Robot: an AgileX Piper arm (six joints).
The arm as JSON. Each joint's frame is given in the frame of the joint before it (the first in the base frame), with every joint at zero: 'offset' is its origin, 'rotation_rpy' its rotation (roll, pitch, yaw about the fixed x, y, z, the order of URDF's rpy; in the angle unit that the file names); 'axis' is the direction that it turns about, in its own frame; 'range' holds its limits. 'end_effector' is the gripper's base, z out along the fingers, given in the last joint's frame.
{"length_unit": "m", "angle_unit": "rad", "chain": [
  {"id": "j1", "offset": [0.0, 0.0, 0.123], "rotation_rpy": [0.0, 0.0, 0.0], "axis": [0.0, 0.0, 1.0], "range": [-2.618, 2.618]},
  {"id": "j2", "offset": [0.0, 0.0, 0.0], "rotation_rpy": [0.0, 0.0, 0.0], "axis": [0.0, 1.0, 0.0], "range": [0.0, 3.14]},
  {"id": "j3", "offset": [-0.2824, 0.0, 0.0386], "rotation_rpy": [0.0, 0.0, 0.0], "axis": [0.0, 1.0, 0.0], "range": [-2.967, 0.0]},
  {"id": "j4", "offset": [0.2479, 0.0, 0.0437], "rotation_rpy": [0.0, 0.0, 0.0], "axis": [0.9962, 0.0, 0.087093], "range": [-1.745, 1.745]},
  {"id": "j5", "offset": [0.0, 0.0, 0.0], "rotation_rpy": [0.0, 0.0, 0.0], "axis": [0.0, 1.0, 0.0], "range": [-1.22, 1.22]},
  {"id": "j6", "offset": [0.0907, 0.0, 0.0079], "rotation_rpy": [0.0, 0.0, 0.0], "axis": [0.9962, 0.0, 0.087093], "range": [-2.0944, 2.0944]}
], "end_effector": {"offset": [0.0, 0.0, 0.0], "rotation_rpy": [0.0, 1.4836, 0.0]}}
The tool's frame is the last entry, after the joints.
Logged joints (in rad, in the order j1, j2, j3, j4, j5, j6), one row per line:
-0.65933 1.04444 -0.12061 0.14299 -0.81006 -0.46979
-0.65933 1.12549 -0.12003 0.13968 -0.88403 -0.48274
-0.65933 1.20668 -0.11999 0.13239 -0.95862 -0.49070
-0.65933 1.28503 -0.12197 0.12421 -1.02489 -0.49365
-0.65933 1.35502 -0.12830 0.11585 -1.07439 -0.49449
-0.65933 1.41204 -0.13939 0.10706 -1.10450 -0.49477
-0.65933 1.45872 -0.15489 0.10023 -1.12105 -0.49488
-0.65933 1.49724 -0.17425 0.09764 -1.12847 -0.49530
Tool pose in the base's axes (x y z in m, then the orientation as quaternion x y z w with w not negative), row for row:
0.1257 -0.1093 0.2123 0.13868 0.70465 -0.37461 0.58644
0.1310 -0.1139 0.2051 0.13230 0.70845 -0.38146 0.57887
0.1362 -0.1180 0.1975 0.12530 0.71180 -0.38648 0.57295
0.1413 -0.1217 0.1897 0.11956 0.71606 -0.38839 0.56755
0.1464 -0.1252 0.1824 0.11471 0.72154 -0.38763 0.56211
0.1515 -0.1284 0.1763 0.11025 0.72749 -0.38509 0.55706
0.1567 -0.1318 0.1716 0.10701 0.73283 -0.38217 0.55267
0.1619 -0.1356 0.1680 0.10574 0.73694 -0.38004 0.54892
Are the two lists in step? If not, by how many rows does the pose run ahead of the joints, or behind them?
They are in step.
